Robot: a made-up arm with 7 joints.
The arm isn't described. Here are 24 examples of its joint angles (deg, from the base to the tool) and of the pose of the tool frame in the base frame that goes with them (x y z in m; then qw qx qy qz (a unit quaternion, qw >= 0)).
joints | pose
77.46 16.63 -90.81 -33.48 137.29 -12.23 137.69 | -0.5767 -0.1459 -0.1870 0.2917 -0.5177 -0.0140 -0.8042
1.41 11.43 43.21 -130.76 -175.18 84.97 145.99 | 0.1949 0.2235 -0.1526 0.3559 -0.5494 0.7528 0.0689
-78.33 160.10 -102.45 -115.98 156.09 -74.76 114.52 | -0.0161 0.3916 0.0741 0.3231 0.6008 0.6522 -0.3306
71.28 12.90 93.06 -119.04 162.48 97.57 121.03 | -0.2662 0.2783 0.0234 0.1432 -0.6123 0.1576 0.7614
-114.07 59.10 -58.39 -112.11 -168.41 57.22 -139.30 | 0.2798 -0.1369 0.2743 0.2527 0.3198 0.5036 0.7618
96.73 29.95 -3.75 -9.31 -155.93 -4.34 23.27 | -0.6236 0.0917 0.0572 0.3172 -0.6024 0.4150 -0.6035
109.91 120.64 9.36 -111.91 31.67 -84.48 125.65 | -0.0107 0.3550 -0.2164 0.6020 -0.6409 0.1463 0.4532
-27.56 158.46 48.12 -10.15 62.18 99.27 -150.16 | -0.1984 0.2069 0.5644 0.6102 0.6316 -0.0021 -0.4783
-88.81 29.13 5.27 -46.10 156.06 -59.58 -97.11 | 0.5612 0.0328 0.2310 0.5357 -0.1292 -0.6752 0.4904
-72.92 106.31 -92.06 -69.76 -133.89 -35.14 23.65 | 0.3042 0.4651 0.0581 0.0147 0.3099 0.4719 -0.8253
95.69 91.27 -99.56 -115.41 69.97 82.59 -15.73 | -0.3635 0.1071 0.1323 0.0721 -0.5146 0.8535 0.0392
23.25 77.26 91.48 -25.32 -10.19 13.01 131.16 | -0.0920 0.6230 0.0079 0.1279 0.0043 0.7205 -0.6816
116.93 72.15 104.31 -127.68 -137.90 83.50 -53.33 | 0.1142 0.3009 0.1313 0.6267 -0.6936 -0.3331 -0.1231
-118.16 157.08 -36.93 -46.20 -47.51 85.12 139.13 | -0.3696 0.4530 0.1655 0.6660 -0.3771 0.3903 -0.5117
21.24 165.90 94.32 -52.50 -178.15 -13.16 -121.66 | 0.1957 -0.0895 0.5568 0.1097 0.2397 -0.9326 -0.2465
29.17 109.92 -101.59 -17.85 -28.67 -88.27 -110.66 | -0.0611 0.6124 0.1472 0.0446 0.5440 0.0983 0.8321
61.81 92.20 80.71 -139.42 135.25 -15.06 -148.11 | 0.1826 0.1914 0.1255 0.1094 0.6040 -0.5550 -0.5614
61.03 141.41 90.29 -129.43 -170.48 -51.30 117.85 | 0.2958 -0.0368 0.1626 0.1185 -0.7483 0.2086 0.6185
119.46 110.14 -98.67 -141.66 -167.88 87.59 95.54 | -0.1889 0.0882 0.1900 0.9304 -0.1537 -0.2737 -0.1890
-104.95 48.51 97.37 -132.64 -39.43 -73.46 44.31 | 0.0397 0.3106 0.0863 0.5973 -0.6410 0.4711 -0.1024
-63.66 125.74 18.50 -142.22 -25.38 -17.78 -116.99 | -0.0002 0.0258 0.2782 0.7163 -0.5395 -0.4090 -0.1693
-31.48 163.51 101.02 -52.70 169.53 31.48 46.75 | -0.3423 -0.0361 0.4873 0.3534 -0.6946 -0.3737 -0.5030
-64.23 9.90 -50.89 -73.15 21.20 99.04 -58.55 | 0.4545 -0.2871 -0.1153 0.4895 0.3007 -0.0303 -0.8180
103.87 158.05 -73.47 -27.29 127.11 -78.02 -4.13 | 0.3476 0.5208 0.0552 0.5329 0.2907 -0.1252 -0.7847
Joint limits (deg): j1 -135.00..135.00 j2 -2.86..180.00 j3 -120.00..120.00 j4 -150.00..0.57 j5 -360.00..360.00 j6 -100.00..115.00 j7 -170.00..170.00
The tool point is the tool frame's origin. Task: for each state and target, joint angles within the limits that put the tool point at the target. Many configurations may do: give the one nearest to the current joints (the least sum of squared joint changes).
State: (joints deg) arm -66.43 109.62 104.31 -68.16 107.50 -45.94 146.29
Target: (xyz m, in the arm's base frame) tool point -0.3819 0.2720 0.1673
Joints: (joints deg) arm -68.00 121.25 105.09 -90.14 107.50 -45.94 146.29
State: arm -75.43 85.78 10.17 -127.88 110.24 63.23 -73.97
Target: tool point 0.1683 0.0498 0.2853
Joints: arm -80.67 74.36 -3.69 -130.44 110.24 63.23 -73.97
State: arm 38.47 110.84 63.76 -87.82 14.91 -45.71 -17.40
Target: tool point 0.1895 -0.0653 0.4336
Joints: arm 17.38 147.32 80.64 -95.91 14.91 -45.71 -17.40
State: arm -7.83 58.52 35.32 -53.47 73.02 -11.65 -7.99
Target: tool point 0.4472 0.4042 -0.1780
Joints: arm -42.66 45.07 28.19 -27.37 73.02 -11.65 -7.99
